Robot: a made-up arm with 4 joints. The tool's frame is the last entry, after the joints.
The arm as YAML. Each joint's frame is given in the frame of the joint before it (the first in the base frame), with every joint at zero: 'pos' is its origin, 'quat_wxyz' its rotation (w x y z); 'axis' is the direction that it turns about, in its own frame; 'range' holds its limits. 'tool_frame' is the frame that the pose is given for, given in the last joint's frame.
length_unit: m
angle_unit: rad
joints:
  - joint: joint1
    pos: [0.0, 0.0, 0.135]
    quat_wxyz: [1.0, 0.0, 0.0, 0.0]
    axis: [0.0, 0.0, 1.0]
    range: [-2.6, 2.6]
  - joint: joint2
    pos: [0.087, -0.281, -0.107]
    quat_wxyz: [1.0, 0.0, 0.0, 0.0]
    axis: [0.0, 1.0, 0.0]
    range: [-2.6, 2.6]
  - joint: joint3
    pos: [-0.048, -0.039, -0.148]
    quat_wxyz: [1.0, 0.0, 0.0, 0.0]
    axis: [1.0, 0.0, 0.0]
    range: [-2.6, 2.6]
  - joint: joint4
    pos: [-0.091, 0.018, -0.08]
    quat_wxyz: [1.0, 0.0, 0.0, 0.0]
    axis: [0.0, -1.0, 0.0]
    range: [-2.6, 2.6]
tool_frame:
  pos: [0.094, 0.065, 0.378]
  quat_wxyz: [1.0, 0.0, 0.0, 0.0]
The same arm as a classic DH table. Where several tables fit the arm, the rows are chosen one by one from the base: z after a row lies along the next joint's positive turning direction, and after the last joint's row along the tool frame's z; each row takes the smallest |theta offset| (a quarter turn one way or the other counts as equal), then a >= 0, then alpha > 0; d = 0 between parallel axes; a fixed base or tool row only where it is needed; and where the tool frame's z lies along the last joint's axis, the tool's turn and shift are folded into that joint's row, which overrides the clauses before.
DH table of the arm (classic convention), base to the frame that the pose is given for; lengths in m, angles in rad. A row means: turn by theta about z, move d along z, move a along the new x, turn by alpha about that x. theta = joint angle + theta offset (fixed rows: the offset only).
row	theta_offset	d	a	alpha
joint1	0	0.028	0.087	-1.5708
joint2	1.5708	-0.32	0.148	1.5708
joint3	0	-0.139	0.08	1.5708
joint4	1.5708	-0.083	0.094	-1.5708
tool (fixed)	0	0.378	0	0
Joint limits (rad, base to tool): -2.6..2.6 -2.6..2.6 -2.6..2.6 -2.6..2.6

